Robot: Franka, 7 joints.
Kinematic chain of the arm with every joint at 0, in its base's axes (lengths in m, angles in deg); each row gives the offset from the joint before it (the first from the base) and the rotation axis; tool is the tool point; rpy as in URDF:
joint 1: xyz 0 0 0.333 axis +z
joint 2: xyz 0 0 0 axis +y
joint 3: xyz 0 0 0.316 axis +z
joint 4: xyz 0.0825 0 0 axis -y
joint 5: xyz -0.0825 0 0.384 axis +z
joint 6: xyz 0 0 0 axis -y
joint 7: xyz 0.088 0 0 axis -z
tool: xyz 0 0 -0.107 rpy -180 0 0
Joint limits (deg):
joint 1: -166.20..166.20
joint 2: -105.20..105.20
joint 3: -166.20..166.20
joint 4: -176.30..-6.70
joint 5: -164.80..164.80
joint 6: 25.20..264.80
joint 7: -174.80..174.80
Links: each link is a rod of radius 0.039 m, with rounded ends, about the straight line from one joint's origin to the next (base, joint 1, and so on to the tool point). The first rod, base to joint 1, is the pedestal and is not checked.
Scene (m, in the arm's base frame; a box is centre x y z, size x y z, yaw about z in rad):
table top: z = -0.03
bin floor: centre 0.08 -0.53 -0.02 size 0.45 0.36 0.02 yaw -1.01
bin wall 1: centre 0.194 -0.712 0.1 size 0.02 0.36 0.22 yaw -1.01
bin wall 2: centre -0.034 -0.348 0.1 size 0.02 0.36 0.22 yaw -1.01
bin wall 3: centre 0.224 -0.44 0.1 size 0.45 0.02 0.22 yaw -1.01
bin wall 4: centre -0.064 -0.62 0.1 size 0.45 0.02 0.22 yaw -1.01
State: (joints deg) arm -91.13 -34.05 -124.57 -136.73 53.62 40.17 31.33
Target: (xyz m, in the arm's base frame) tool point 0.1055 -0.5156 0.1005
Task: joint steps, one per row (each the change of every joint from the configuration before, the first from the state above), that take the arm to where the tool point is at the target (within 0.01 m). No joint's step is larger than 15 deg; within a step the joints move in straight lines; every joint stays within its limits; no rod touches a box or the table.
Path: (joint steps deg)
1: 7.20 9.61 12.56 4.39 2.77 2.48 0.00
2: 7.19 9.61 12.57 4.39 2.78 2.47 0.00
3: 7.20 9.60 12.56 4.38 2.77 2.48 0.00
4: 7.20 9.61 12.56 4.39 2.77 2.47 0.00
5: 7.19 9.61 12.57 4.39 2.78 2.48 0.00
6: 7.20 9.61 12.56 4.39 2.77 2.48 0.00
7: -0.47 10.25 2.01 1.21 1.52 5.00 0.00
8: -0.46 10.25 2.00 1.22 1.53 4.99 0.00
9: -0.47 10.25 2.00 1.21 1.52 5.00 0.00

